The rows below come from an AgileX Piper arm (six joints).
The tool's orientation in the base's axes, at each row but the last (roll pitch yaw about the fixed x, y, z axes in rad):
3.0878 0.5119 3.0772
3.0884 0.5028 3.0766
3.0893 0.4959 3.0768
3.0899 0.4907 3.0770
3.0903 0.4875 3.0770
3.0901 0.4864 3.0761
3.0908 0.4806 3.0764
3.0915 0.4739 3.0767
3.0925 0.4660 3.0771
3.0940 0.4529 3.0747
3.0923 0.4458 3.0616
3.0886 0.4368 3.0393
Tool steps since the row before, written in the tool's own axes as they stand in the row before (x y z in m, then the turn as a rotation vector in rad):
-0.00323 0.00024 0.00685 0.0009 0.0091 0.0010
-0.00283 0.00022 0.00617 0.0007 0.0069 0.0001
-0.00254 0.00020 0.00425 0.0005 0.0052 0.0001
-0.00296 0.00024 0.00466 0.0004 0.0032 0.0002
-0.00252 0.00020 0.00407 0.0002 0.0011 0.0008
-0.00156 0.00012 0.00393 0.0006 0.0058 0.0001
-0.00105 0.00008 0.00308 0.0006 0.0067 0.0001
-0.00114 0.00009 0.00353 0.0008 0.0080 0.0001
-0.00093 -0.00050 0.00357 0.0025 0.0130 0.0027
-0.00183 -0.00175 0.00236 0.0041 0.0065 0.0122
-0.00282 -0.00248 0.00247 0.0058 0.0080 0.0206
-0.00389 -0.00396 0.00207 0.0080 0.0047 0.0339
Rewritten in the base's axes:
0.00619 0.00021 -0.00437 0.0001 0.0092 -0.0009
0.00547 0.00019 -0.00402 -0.0003 0.0069 -0.0001
0.00427 0.00015 -0.00252 -0.0002 0.0052 -0.0001
0.00482 0.00017 -0.00270 -0.0001 0.0032 -0.0002
0.00414 0.00014 -0.00240 0.0002 0.0011 -0.0007
0.00323 0.00011 -0.00273 -0.0002 0.0058 -0.0001
0.00236 0.00008 -0.00224 -0.0002 0.0067 -0.0001
0.00263 0.00010 -0.00261 -0.0003 0.0080 -0.0001
0.00242 -0.00048 -0.00279 -0.0005 0.0132 -0.0030
0.00260 -0.00181 -0.00139 0.0020 0.0070 -0.0125
0.00346 -0.00264 -0.00112 0.0042 0.0087 -0.0207
0.00407 -0.00428 -0.00042 0.0076 0.0057 -0.0338

